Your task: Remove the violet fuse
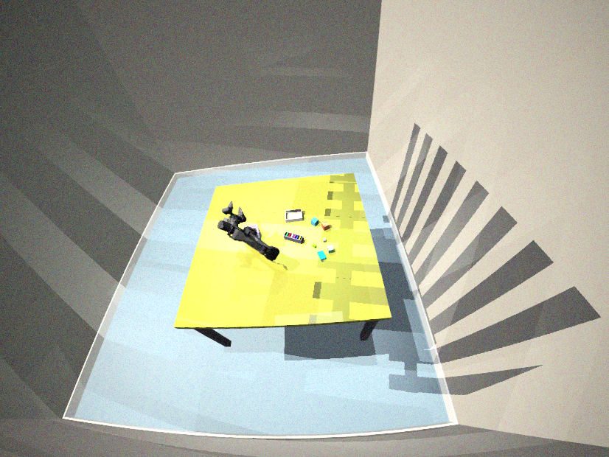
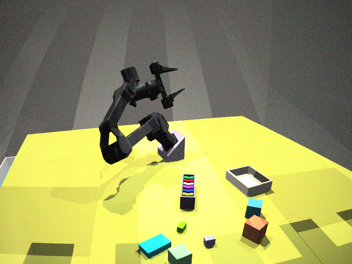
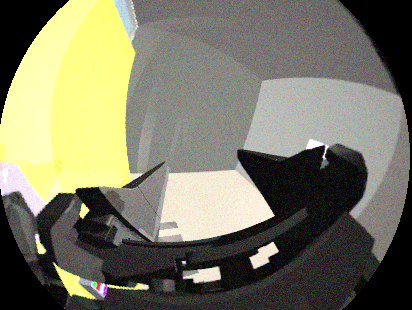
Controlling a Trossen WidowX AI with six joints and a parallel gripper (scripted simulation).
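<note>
Right now the violet fuse is 370 mm ahead of my gripper tip, 90 mm to the right of it and 270 mm below it. Also, from my gripper tip: teal cube 510 mm ahead, 50 mm to the left, 280 mm below; tray 350 mm ahead, 130 mm to the left, 300 mm below; small green block 500 mm ahead, 150 mm to the right, 290 mm below.
</note>
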